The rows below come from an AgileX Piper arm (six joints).
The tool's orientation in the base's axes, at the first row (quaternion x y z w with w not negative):
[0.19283 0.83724 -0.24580 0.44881]
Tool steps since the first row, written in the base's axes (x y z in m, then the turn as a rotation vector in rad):
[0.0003 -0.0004 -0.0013 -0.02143 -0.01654 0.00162]
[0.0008 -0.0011 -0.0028 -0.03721 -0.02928 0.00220]
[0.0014 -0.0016 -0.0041 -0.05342 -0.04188 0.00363]
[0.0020 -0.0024 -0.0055 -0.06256 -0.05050 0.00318]
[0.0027 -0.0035 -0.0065 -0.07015 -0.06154 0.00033]
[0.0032 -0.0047 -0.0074 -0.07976 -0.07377 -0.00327]
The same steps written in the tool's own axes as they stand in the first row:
[0.0009 0.0002 0.0011 0.00814 -0.02535 -0.00517]
[0.0018 0.0002 0.0025 0.01460 -0.04431 -0.00837]
[0.0026 0.0005 0.0038 0.02057 -0.06361 -0.01233]
[0.0034 0.0005 0.0053 0.02485 -0.07540 -0.01307]
[0.0037 0.0002 0.0069 0.03010 -0.08773 -0.01025]
[0.0041 -0.0003 0.0084 0.03692 -0.10194 -0.00769]

